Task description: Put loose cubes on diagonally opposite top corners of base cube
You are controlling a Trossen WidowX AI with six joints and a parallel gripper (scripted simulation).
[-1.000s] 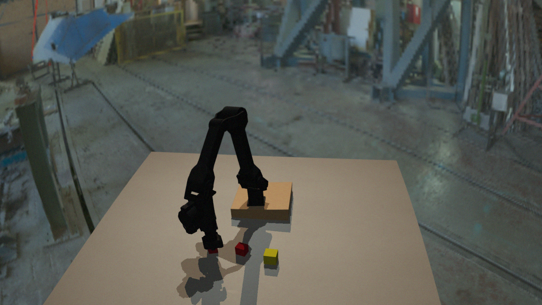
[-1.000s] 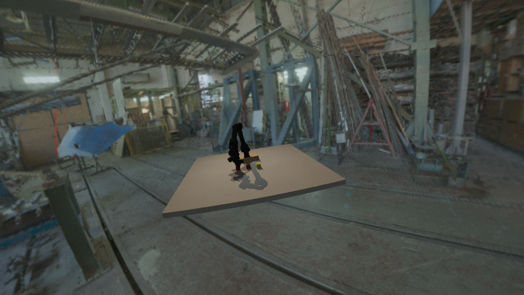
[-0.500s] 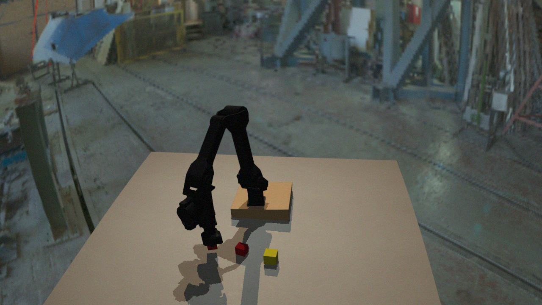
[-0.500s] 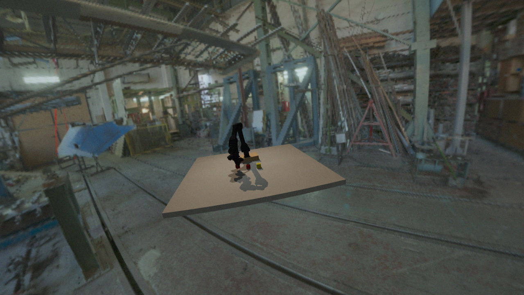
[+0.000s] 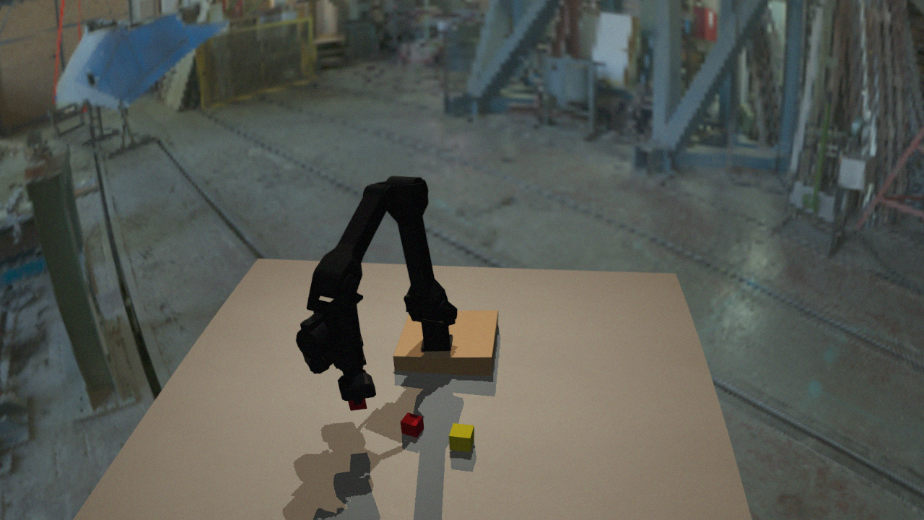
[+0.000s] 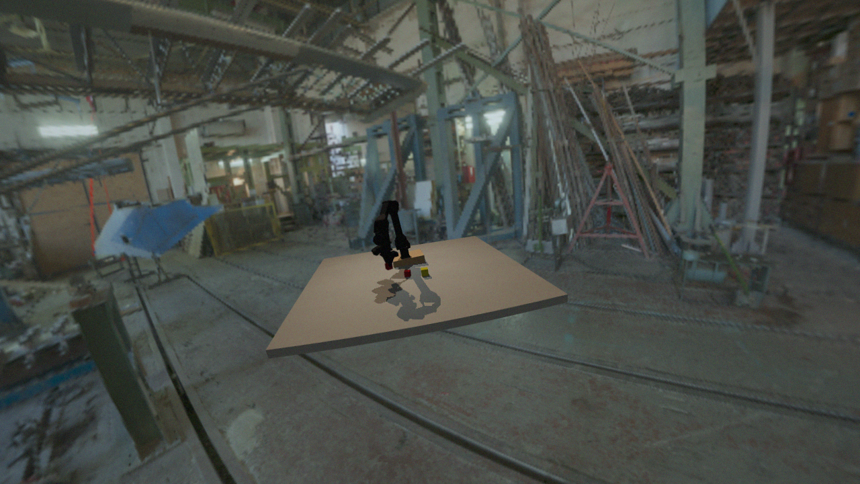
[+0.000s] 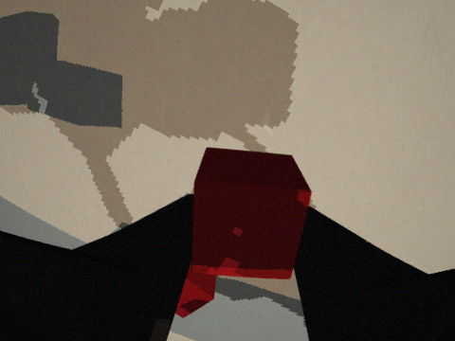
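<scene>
My gripper tip is now 200 mm to the right of the yellow cube, 60 mm above it and 30 mm short of it.
</scene>
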